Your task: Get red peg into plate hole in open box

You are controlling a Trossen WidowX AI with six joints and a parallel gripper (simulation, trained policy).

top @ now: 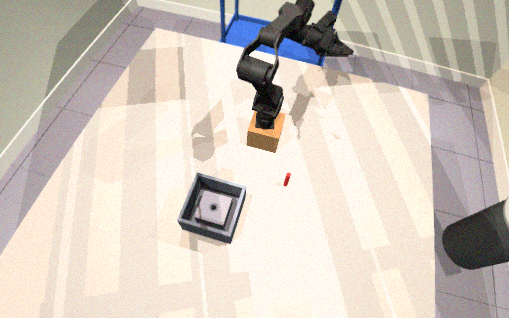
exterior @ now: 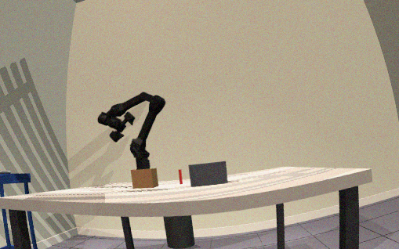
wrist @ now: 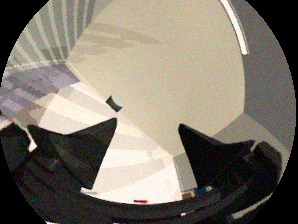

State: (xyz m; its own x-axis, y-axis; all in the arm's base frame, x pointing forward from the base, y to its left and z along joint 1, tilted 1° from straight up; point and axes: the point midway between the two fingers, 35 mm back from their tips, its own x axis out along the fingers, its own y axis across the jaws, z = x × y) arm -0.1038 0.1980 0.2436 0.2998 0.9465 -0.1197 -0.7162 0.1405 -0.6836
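Right now the red peg is 300 mm below my gripper tip, 290 mm ahead of it and 140 mm to the right of it. From my gripper tip the other things lie so: plate 410 mm ahead, 360 mm to the right, 290 mm below; then grey box 410 mm ahead, 360 mm to the right, 310 mm below.
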